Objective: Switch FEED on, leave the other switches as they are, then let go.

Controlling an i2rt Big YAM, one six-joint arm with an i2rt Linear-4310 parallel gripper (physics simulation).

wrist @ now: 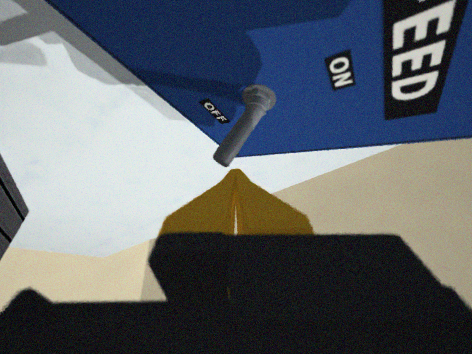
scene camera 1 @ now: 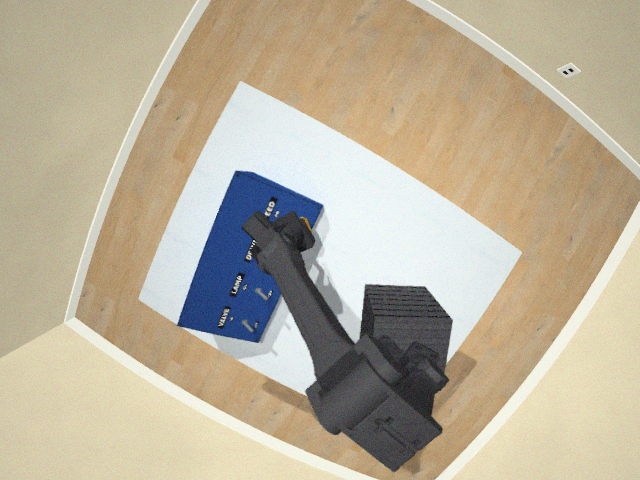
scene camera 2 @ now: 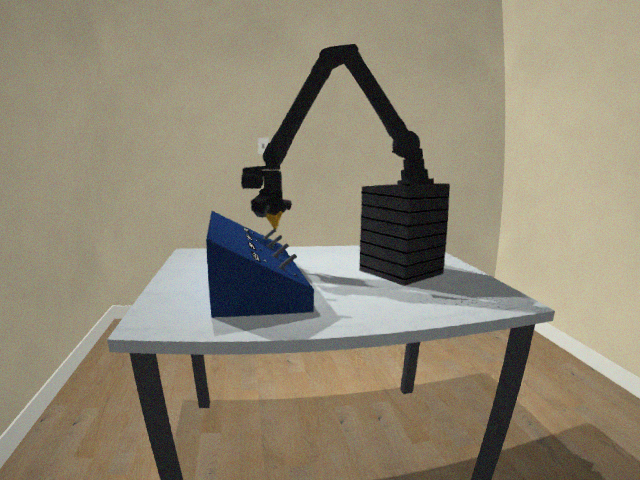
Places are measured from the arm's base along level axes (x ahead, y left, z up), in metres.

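Pixels of known places: gripper, fingertip midpoint: (wrist: 235,176) (scene camera 1: 305,219) (scene camera 2: 275,228); arm's base, origin of the base link: (scene camera 1: 414,365) (scene camera 2: 415,184).
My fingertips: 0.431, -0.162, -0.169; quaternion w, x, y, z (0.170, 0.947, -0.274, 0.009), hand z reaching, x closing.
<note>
For each thing: its top centre in the pictures, then the offset to it from my fingertips, as dx, dy, dz. "spot": a spot on its surface instead. Level surfaces: height alone.
- grey FEED lever, middle of its top: (wrist: 243,154) (scene camera 2: 270,228) +0.018, +0.022, +0.005
- OFF label, surface spot: (wrist: 215,111) spot: +0.002, +0.022, -0.049
- LAMP lever, middle of its top: (scene camera 1: 261,297) -0.001, +0.262, +0.005
- VALVE lever, middle of its top: (scene camera 1: 247,329) -0.010, +0.381, +0.005
- white table, its level: dz -0.126
The blue switch box (scene camera 1: 214,242) (scene camera 2: 253,289) (wrist: 300,125) has a sloped face with labelled levers. The grey FEED lever (wrist: 240,134) (scene camera 2: 270,234) is hidden under the arm in scene camera 1. In the wrist view its free end points toward the lower left, on the OFF label (wrist: 215,111) side, away from the ON label (wrist: 340,70). My gripper (wrist: 235,176) (scene camera 2: 276,228) is shut and empty. Its yellow fingertips are close to the lever's free end; whether they touch cannot be told. The LAMP lever (scene camera 1: 262,294) and VALVE lever (scene camera 1: 249,326) show; the DRIVE lever is hidden in scene camera 1.
The box stands on a white table (scene camera 1: 413,232) (scene camera 2: 180,330). The arm rises from a dark ribbed pedestal (scene camera 1: 408,310) (scene camera 2: 403,232) on the same table, to the right of the box in scene camera 2. The other levers stand in a row beside FEED.
</note>
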